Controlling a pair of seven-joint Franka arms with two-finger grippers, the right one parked.
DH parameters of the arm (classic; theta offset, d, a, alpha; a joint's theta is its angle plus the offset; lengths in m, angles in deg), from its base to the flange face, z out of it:
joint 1: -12.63 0.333 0 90
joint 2: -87.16 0 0 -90
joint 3: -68.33 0.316 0.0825 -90
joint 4: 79.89 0 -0.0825 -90
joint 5: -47.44 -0.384 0 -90
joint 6: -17.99 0 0.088 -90
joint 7: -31.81 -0.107 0 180
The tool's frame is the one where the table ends.
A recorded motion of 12 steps. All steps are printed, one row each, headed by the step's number.
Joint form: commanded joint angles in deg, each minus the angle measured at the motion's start. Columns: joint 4, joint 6, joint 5, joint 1, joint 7, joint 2, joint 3.
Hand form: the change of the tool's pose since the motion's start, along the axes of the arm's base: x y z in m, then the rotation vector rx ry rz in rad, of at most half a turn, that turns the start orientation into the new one. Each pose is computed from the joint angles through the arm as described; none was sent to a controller.
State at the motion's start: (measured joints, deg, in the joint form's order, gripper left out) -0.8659 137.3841 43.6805 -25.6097 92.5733 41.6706 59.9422
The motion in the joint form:
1: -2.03 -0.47 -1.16 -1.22 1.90 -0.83 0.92
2: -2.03 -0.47 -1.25 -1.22 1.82 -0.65 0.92
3: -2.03 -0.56 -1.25 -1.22 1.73 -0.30 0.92
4: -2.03 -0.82 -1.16 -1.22 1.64 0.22 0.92
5: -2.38 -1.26 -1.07 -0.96 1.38 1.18 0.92
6: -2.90 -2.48 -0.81 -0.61 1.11 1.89 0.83
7: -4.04 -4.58 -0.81 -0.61 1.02 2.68 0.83
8: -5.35 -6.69 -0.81 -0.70 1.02 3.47 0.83
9: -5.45 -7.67 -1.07 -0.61 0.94 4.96 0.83
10: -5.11 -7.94 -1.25 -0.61 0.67 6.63 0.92
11: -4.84 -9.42 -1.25 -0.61 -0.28 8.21 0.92
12: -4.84 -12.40 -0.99 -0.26 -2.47 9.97 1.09
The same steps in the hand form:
1: 0.0021 -0.0074 0.0036 0.0132 -0.0291 0.0150
2: 0.0024 -0.0075 0.0059 0.0120 -0.0325 0.0128
3: 0.0027 -0.0078 0.0102 0.0091 -0.0361 0.0112
4: 0.0029 -0.0079 0.0165 0.0057 -0.0390 0.0105
5: 0.0068 -0.0066 0.0308 -0.0047 -0.0499 0.0120
6: 0.0098 -0.0042 0.0423 -0.0070 -0.0477 0.0150
7: 0.0112 -0.0042 0.0585 -0.0030 -0.0474 0.0144
8: 0.0119 -0.0050 0.0761 -0.0009 -0.0491 0.0141
9: 0.0122 -0.0030 0.0946 -0.0034 -0.0617 0.0124
10: 0.0115 -0.0012 0.1126 -0.0117 -0.0796 0.0074
11: 0.0083 0.0017 0.1283 -0.0078 -0.0797 -0.0097
12: 0.0075 0.0108 0.1460 0.0071 -0.0646 -0.0382

